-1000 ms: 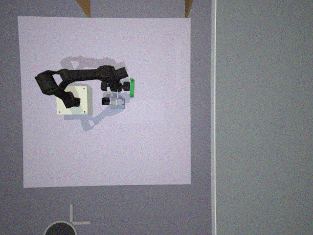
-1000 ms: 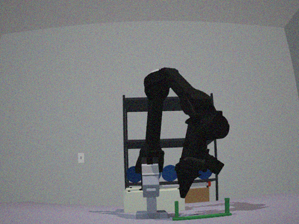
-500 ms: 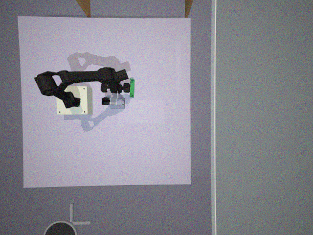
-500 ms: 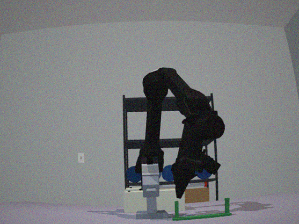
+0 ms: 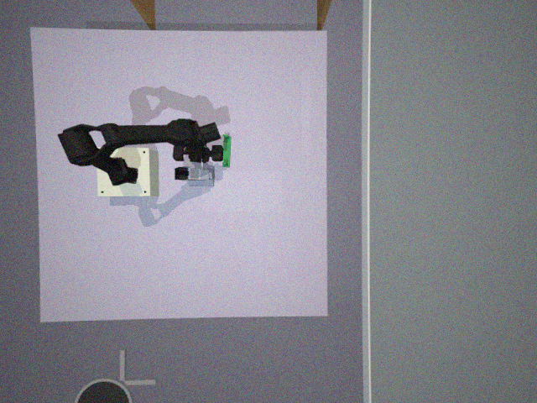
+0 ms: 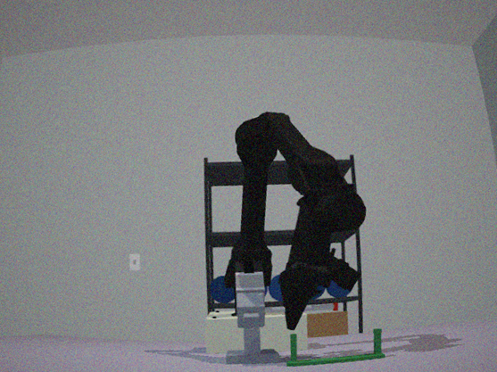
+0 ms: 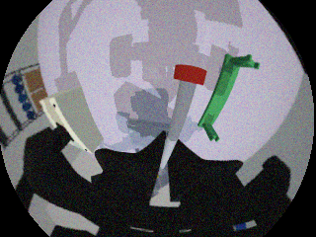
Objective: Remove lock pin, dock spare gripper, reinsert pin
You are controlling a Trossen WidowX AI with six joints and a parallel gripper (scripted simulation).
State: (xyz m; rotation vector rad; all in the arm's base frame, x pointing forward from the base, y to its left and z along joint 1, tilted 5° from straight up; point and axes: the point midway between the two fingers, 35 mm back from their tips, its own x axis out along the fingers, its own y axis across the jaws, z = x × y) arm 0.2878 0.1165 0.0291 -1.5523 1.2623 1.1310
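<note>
Right now my gripper tip is 60 mm to the left of the socket. The rest, counted from my gripper tip: black spare gripper: 20 mm behind, 70 mm to the right, 60 mm above; then green cradle: 80 mm ahead, 70 mm to the left, 30 mm below.
</note>
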